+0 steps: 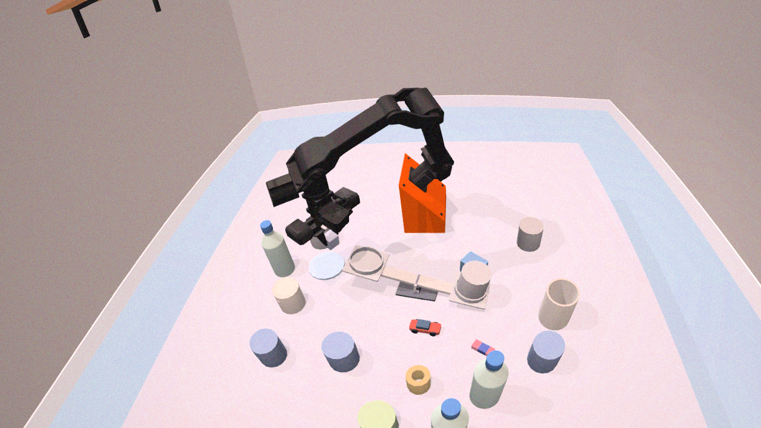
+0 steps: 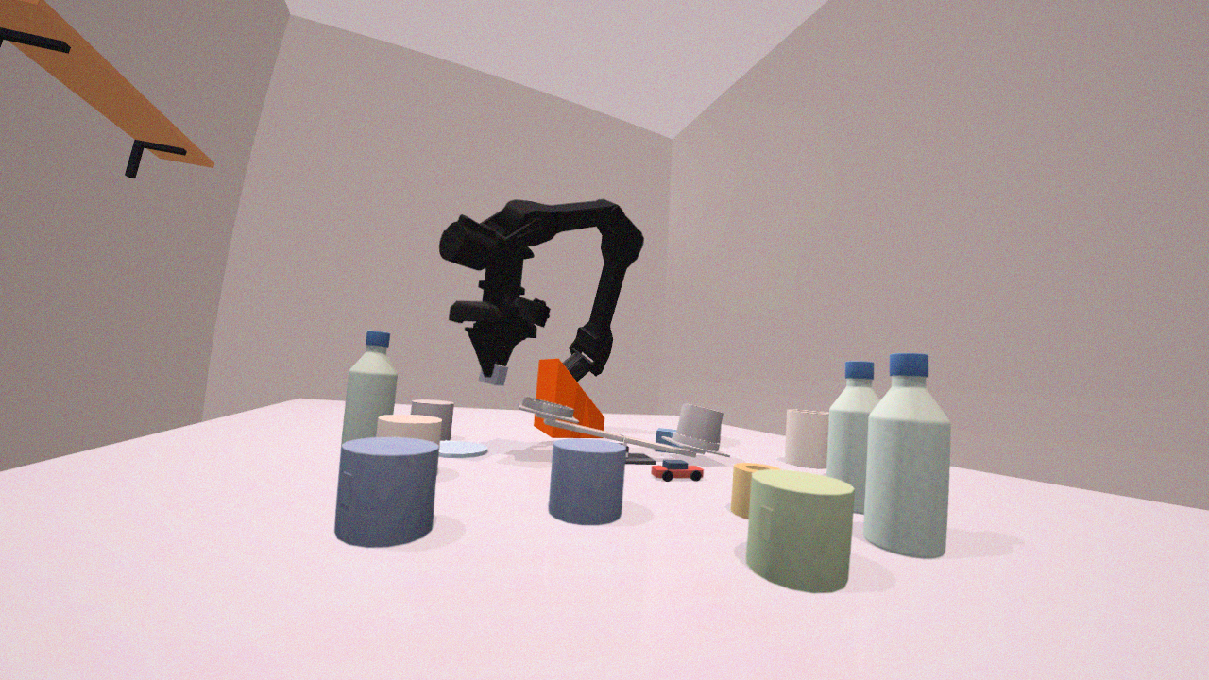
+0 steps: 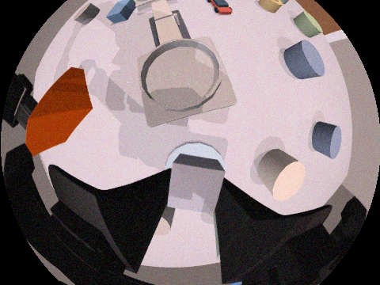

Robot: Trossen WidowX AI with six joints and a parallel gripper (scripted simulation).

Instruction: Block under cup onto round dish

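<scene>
Now: gripper tip 20 mm past the pale blue round dish, 50 mm to the left of it and 120 mm above it. Also, from my gripper tip: blue box 10 mm behind, 350 mm to the left, 100 mm below; then small balance 50 mm ahead, 210 mm to the left, 90 mm below; then toy car 160 mm ahead, 230 mm to the left, 110 mm below.
</scene>
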